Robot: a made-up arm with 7 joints.
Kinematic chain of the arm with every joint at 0, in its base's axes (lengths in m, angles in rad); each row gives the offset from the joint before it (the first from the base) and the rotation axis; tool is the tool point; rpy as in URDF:
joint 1: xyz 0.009 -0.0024 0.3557 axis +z
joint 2: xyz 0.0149 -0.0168 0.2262 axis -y
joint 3: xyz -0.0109 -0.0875 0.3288 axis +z
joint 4: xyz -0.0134 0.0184 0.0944 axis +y
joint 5: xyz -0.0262 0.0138 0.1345 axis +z
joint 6: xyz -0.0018 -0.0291 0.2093 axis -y
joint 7: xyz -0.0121 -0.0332 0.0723 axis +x
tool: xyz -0.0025 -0.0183 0.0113 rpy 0 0 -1.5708
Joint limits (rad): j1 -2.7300..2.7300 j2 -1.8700..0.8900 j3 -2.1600..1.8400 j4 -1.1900..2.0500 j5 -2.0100..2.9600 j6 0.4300..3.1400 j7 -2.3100..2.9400
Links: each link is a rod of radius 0.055 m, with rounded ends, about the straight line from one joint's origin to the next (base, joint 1, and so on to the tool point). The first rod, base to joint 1, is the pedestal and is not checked.
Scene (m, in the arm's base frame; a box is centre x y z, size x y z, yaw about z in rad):
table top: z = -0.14
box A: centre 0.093 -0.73 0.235 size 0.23 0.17 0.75 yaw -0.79
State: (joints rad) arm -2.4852 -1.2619 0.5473 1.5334 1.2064 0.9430 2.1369
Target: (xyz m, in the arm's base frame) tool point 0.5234 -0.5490 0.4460
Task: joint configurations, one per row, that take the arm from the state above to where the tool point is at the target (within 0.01 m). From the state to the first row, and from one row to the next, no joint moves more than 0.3 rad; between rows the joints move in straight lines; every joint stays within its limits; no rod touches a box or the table.
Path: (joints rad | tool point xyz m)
1: -2.2111 -1.3422 0.5229 1.6195 1.3079 0.9323 1.9745 | -0.2322 -0.3920 0.3690
2: -1.9370 -1.4224 0.4984 1.7056 1.4094 0.9215 1.8122 | -0.1026 -0.3851 0.3315
3: -1.6628 -1.5027 0.4740 1.7917 1.5110 0.9108 1.6498 | 0.0038 -0.3394 0.3062
4: -1.3887 -1.5829 0.4496 1.8778 1.6125 0.9000 1.4874 | 0.0768 -0.2697 0.2928
5: -1.1146 -1.6632 0.4252 1.9639 1.7140 0.8893 1.3251 | 0.1141 -0.1922 0.2907
6: -0.8405 -1.7434 0.4007 2.0500 1.8155 0.8785 1.1627 | 0.1201 -0.1214 0.2986
7: -0.8364 -1.6993 0.4607 1.7627 1.6640 0.8243 1.3689 | 0.2171 -0.1808 0.2458
8: -0.8324 -1.6552 0.5206 1.4754 1.5124 0.7701 1.5751 | 0.3211 -0.2613 0.2345
9: -0.8283 -1.6111 0.5806 1.1881 1.3609 0.7158 1.7813 | 0.4164 -0.3556 0.2676
10: -0.8243 -1.5670 0.6405 0.9008 1.2093 0.6616 1.9875 | 0.4877 -0.4546 0.3413
11: -0.8202 -1.5228 0.7004 0.6135 1.0578 0.6074 2.1937 | 0.5234 -0.5490 0.4460

